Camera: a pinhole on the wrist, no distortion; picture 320 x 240 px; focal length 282.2 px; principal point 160.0 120.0 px. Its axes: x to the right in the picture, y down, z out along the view. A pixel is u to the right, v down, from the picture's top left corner.
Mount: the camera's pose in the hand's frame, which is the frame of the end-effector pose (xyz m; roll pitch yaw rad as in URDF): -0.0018 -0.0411 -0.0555 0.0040 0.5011 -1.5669
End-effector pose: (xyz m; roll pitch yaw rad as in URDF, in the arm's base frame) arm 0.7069 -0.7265 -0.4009 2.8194 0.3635 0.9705
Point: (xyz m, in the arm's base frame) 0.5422 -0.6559 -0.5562
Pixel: 268 152
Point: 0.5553 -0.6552 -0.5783
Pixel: 244 169
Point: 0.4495 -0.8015 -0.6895
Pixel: 191 57
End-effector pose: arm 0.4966 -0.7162 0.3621 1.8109 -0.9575 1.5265
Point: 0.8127 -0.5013 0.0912
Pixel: 150 70
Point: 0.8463 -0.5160 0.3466
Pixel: 52 200
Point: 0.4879 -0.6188 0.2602
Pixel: 280 56
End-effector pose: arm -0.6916 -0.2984 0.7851 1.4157 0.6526 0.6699
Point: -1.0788 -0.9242 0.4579
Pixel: outside the picture
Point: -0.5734 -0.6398 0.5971
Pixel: 180 135
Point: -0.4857 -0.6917 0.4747
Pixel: 196 186
